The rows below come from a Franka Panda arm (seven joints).
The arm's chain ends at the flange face. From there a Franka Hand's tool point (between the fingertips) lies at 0.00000 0.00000 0.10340 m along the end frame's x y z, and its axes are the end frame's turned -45 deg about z.
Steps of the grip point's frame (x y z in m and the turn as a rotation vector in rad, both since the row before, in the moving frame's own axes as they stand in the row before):
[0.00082 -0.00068 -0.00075 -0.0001 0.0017 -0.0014]
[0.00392 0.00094 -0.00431 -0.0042 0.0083 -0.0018]
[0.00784 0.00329 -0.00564 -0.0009 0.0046 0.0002]
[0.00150 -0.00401 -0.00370 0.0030 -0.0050 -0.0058]
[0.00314 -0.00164 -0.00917 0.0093 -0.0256 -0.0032]
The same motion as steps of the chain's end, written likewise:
[-0.00003 -0.00094 -0.00075 0.0011 0.0013 -0.0014]
[0.00252 -0.00181 -0.00431 0.0029 0.0088 -0.0018]
[0.00747 -0.00295 -0.00564 0.0026 0.0039 0.0002]
[-0.00119 -0.00404 -0.00370 -0.0014 -0.0057 -0.0058]
[0.00361 -0.00458 -0.00913 -0.0115 -0.0247 -0.0032]

